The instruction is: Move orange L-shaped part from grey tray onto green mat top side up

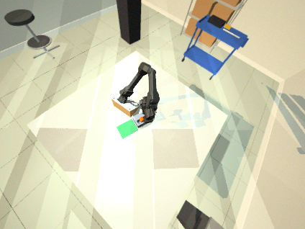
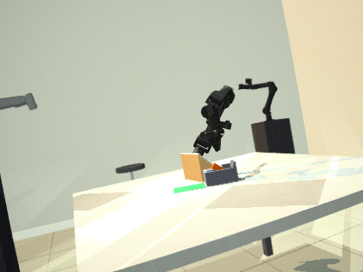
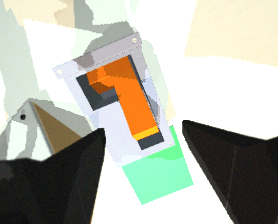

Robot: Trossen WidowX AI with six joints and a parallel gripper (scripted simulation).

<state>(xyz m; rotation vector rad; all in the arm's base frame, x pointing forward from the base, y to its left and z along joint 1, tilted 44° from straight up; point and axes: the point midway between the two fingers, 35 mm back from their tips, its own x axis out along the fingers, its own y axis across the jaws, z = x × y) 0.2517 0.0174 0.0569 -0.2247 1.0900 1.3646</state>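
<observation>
Right now my gripper tip is 10 mm past the orange L-shaped part, 20 mm to the right of it and 110 mm above it. Round my gripper tip: green mat: 50 mm behind, 160 mm to the right, 160 mm below.
</observation>
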